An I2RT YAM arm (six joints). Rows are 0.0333 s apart.
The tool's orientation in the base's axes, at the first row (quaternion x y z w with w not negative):
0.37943 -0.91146 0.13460 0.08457
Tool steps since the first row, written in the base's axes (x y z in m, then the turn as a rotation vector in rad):
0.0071 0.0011 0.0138 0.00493 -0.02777 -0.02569
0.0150 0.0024 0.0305 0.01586 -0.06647 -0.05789
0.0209 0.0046 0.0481 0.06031 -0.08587 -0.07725
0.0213 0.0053 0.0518 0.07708 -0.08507 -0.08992
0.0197 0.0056 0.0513 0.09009 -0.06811 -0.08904
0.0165 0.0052 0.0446 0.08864 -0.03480 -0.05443
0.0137 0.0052 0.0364 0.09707 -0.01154 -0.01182
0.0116 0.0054 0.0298 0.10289 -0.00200 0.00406
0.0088 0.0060 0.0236 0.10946 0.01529 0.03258
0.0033 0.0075 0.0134 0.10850 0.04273 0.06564
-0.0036 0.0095 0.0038 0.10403 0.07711 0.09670
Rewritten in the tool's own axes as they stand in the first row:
-0.0022 -0.0068 -0.0138 0.00855 -0.01764 0.03273
-0.0043 -0.0146 -0.0305 0.01856 -0.04576 0.07471
-0.0053 -0.0205 -0.0482 -0.00444 -0.08712 0.09679
-0.0051 -0.0210 -0.0519 -0.01993 -0.09627 0.10770
-0.0043 -0.0196 -0.0515 -0.04012 -0.09426 0.10094
-0.0036 -0.0164 -0.0448 -0.05252 -0.07698 0.05784
-0.0037 -0.0129 -0.0369 -0.06304 -0.07501 0.00974
-0.0041 -0.0100 -0.0306 -0.06941 -0.07560 -0.00859
-0.0041 -0.0065 -0.0247 -0.07825 -0.07377 -0.04136
-0.0039 0.0003 -0.0152 -0.08747 -0.06053 -0.08119
-0.0029 0.0083 -0.0064 -0.09938 -0.03973 -0.12109

